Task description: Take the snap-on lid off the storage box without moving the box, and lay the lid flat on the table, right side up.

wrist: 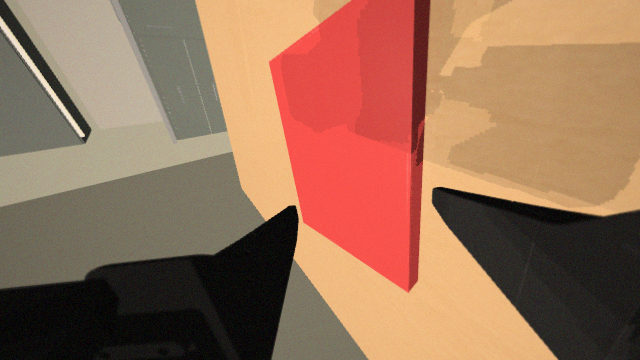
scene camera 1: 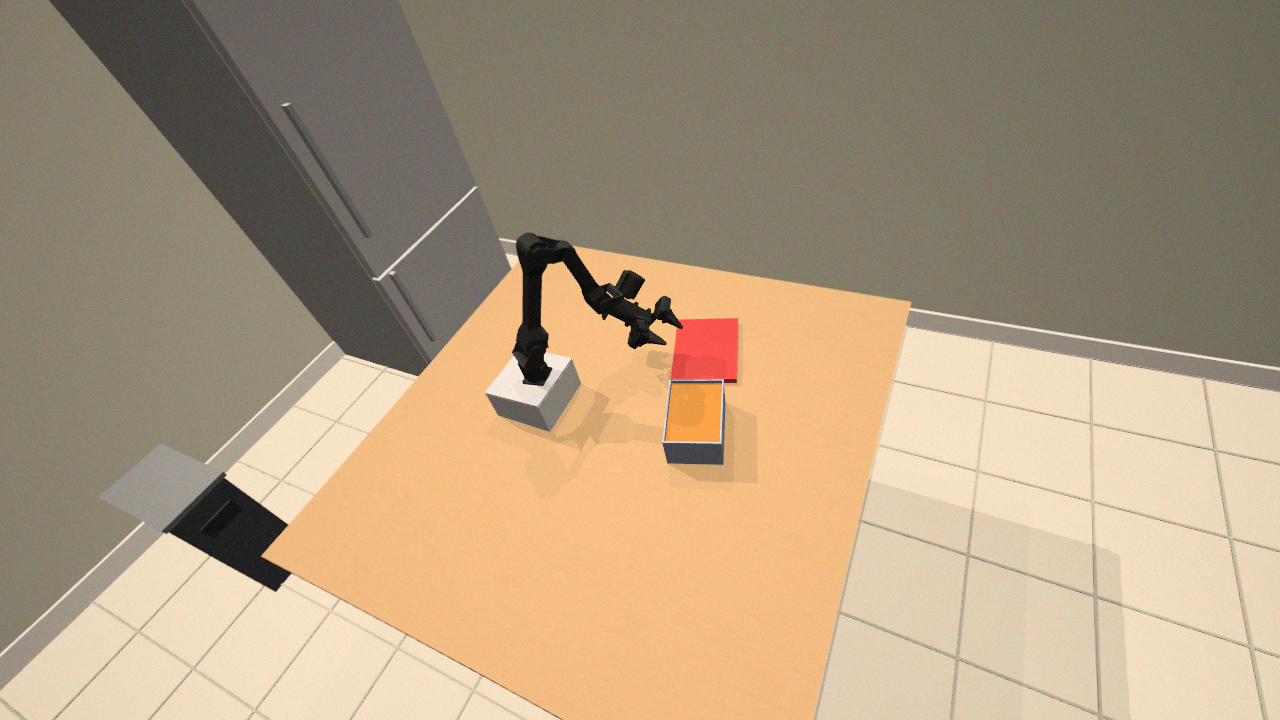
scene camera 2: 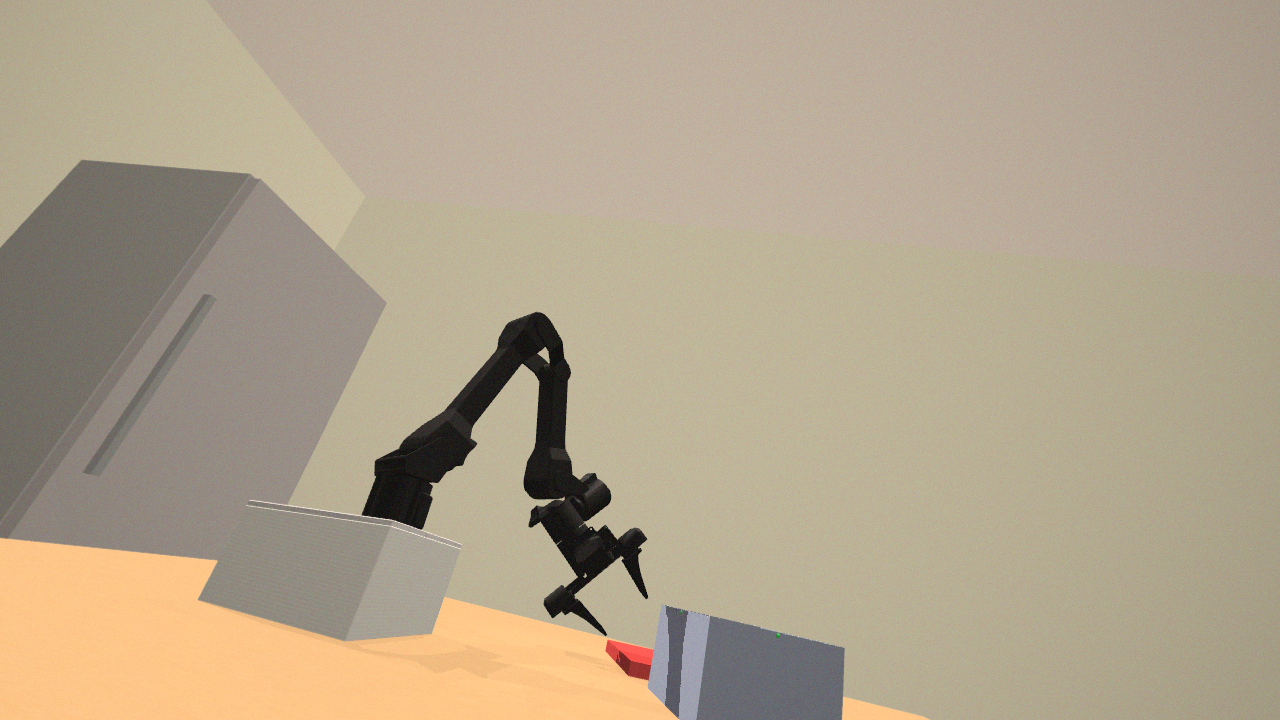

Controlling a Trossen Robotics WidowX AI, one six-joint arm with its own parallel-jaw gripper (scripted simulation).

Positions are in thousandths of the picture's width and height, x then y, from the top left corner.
Labels:
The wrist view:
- my gripper: 566,565
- red lid: 549,260
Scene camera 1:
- my gripper: 527,466
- red lid: 551,484
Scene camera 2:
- my gripper: 490,856

